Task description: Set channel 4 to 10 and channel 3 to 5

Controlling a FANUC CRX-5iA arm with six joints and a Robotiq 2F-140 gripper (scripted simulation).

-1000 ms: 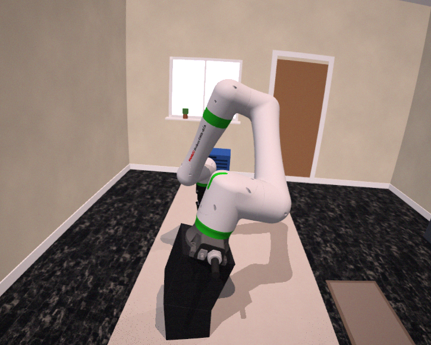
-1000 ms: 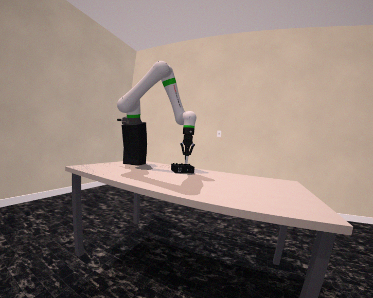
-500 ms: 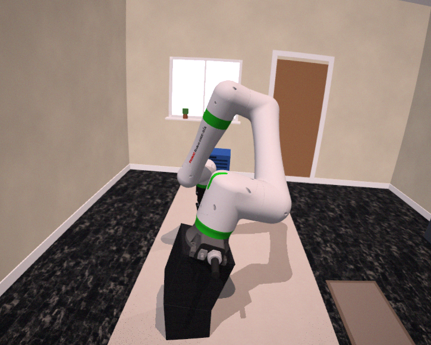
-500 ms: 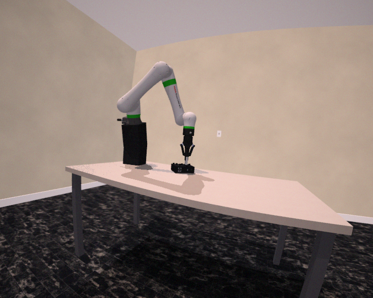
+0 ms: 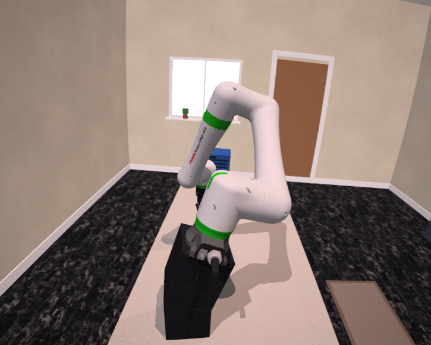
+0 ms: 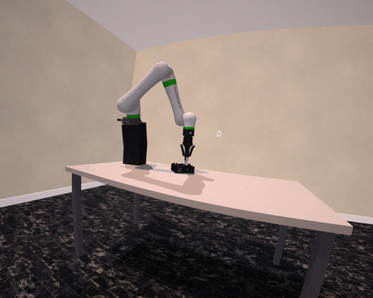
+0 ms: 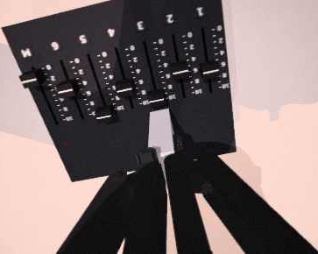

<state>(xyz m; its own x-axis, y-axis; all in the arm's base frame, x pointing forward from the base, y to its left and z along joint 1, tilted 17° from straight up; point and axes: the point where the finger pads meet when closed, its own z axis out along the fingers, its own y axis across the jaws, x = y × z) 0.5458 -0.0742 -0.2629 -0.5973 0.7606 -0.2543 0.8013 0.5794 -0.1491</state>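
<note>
The channel 3 fader cap is 3 cm below my hand, 2 cm to the left of it and 1 cm behind it. Round my hand: channel 5 fader cap: 5 cm behind, 3 cm below, 1 cm to the right; then channel 4 fader cap: 4 cm behind, 3 cm below, 2 cm to the left; then channel 2 fader cap: 5 cm to the left, 3 cm below, 1 cm behind.
</note>
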